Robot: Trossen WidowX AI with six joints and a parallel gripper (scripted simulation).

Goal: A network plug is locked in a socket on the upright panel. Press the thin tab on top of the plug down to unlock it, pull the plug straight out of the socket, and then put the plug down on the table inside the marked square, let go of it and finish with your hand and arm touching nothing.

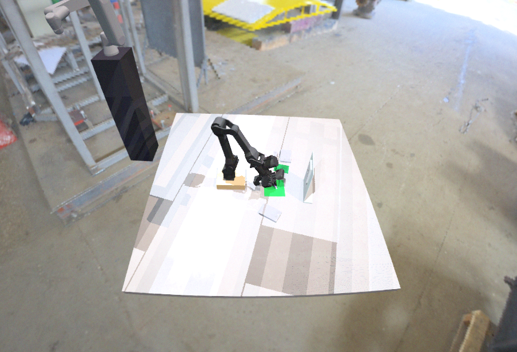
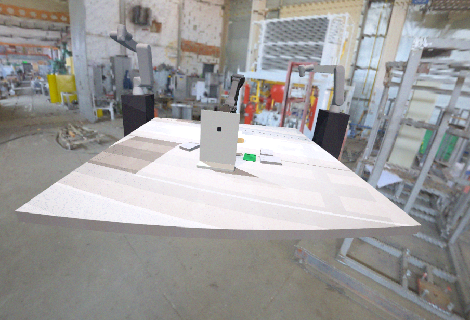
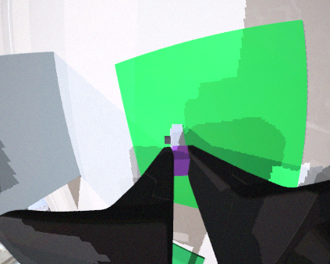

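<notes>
The purple plug is right at my gripper tip. Round my gripper tip: green marked square 10 mm behind, 20 mm below; then white upright panel 180 mm ahead, 20 mm to the right, 90 mm above.
</notes>
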